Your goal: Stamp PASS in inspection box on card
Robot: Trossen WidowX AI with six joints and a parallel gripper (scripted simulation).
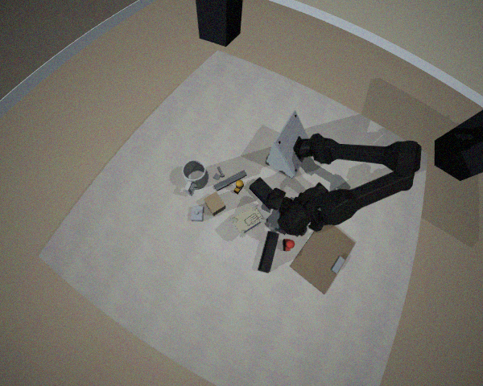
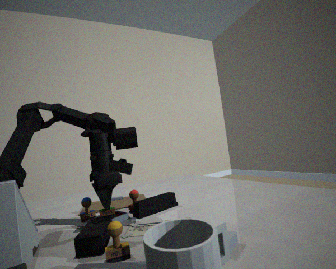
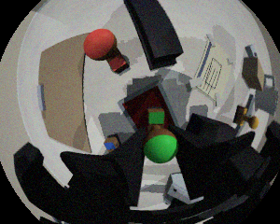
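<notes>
The red ink pad is 3 cm below my gripper tip. Round my gripper tip: red-knobbed stamp 9 cm ahead, 4 cm to the left, 2 cm below; then blue-knobbed stamp 7 cm to the left, 5 cm behind, 2 cm below; then green-knobbed stamp right at my gripper tip.
</notes>
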